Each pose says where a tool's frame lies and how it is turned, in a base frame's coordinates. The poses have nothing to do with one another.
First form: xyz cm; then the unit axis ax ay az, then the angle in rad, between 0 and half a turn.
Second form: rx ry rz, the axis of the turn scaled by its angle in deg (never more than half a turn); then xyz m. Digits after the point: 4 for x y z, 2 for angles.
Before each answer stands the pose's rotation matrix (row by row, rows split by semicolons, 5 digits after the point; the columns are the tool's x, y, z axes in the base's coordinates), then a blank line. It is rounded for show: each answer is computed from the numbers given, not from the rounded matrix.
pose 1, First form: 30.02 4.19 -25.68 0.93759 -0.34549 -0.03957 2.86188
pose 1, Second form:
0.76284 -0.62434 -0.16814; -0.64619 -0.72705 -0.23204; 0.02262 0.28566 -0.95806

153.74 -56.65 -6.49 0.3002 0.0419 -0.2568
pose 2, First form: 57.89 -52.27 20.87 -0.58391 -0.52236 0.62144 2.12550
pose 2, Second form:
-0.00616 -0.06260 -0.99802; 0.99392 -0.11012 0.00077; -0.10995 -0.99195 0.06290

-71.11 -63.61 75.68 0.5789 -0.5227 0.2087
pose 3, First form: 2.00 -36.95 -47.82 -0.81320 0.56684 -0.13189 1.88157
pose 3, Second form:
0.55772 -0.47634 0.67974; -0.72749 0.11377 0.67662; -0.39964 -0.87187 -0.28308

-87.67 61.11 -14.22 0.0200 -0.3695 -0.4782
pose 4, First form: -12.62 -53.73 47.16 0.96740 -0.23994 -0.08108 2.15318
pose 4, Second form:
0.90057 -0.29207 -0.32196; -0.42750 -0.46078 -0.77777; 0.07881 0.83808 -0.53983

119.35 -29.60 -10.00 -0.1262 -0.5373 0.4716
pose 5, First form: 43.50 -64.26 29.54 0.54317 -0.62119 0.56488 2.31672
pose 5, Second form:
-0.18339 -0.98128 0.05881; -0.15151 -0.03090 -0.98797; 0.97129 -0.19010 -0.14301

72.10 -82.46 74.98 0.4350 -0.6426 0.2954
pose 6, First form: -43.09 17.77 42.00 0.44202 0.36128 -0.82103 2.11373
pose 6, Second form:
-0.22032 0.94516 -0.24109; -0.46077 -0.31869 -0.82833; -0.85974 -0.07142 0.50571

53.53 43.75 -99.43 -0.4309 0.1777 0.4200
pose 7, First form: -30.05 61.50 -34.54 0.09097 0.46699 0.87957 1.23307
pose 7, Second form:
0.33688 -0.80148 0.49411; 0.85829 0.47716 0.18882; -0.38711 0.36048 0.84865

6.43 32.99 62.14 -0.3005 0.6150 -0.3454
